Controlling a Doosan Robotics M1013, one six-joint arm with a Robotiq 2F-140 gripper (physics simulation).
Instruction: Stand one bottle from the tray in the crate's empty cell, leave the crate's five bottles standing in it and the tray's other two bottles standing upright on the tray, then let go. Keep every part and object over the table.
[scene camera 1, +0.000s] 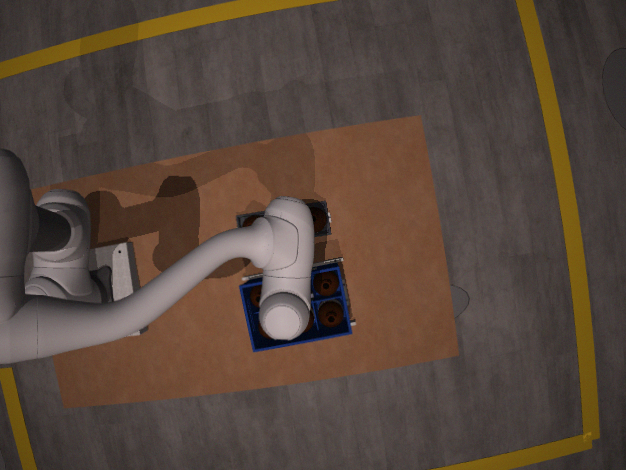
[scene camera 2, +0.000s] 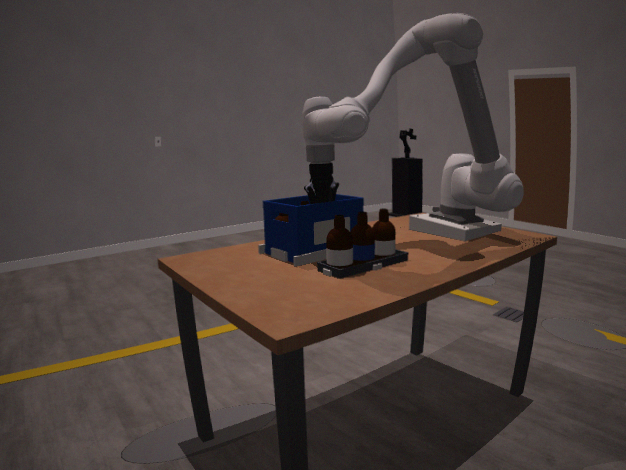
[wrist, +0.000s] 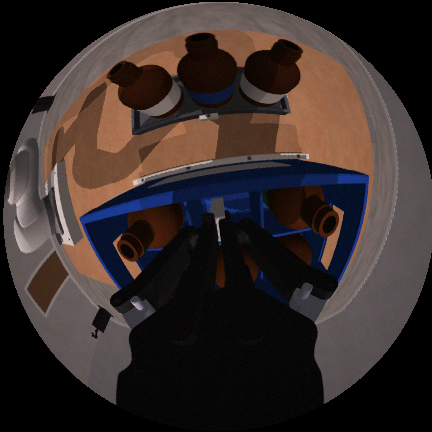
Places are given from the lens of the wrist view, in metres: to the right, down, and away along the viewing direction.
my gripper (wrist: 217, 206): 0.00, -0.01, 0.20
blue-labelled bottle (wrist: 208, 73): -0.01, -0.14, 0.09
white-labelled bottle (wrist: 267, 75): 0.05, -0.15, 0.09
brown bottle (wrist: 149, 88): -0.08, -0.14, 0.09
